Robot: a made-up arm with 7 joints.
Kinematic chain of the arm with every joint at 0, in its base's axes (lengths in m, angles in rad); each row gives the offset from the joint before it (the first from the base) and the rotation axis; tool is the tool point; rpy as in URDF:
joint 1: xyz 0 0 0.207 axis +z
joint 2: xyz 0 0 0 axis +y
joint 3: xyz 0 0 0.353 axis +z
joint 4: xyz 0.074 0 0 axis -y
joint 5: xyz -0.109 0 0.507 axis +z
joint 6: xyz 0 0 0 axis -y
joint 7: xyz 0.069 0 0 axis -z
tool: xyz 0 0 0 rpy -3.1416 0 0
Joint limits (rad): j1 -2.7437..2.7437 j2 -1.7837..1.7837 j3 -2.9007..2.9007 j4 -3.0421..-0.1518 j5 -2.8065..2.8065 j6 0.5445..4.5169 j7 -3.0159..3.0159
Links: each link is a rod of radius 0.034 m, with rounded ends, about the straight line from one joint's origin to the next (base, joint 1, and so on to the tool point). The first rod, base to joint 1, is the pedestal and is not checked.
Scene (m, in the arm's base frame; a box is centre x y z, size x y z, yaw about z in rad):
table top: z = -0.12
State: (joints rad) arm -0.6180 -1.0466 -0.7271 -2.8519 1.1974 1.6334 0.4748
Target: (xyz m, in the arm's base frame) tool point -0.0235 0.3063 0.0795
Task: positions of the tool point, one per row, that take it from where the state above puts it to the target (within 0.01 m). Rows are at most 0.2 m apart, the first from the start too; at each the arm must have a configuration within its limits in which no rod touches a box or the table.
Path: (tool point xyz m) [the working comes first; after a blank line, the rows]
Joints at the target: 0.9858 -0.3146 0.7132 -2.9793 1.2276 1.2940 0.4748
Straight joint move there: clear.

1: 0.2424 -0.2545 0.3367
2: 0.3371 -0.1034 0.3059
3: 0.3474 0.0695 0.2569
4: 0.2723 0.2187 0.1972
5: 0.1350 0.3048 0.1353
6: -0.0235 0.3063 0.0795

